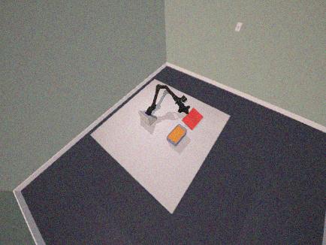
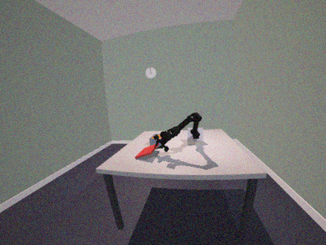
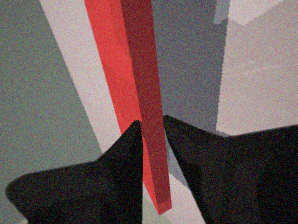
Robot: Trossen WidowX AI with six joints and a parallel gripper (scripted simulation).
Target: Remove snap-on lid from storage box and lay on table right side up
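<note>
Right now my gripper tip is 8 cm short of the red lid and 2 cm above it. Round my gripper tip: storage box (32 cm to the right, 9 cm ahead, 2 cm below).
</note>
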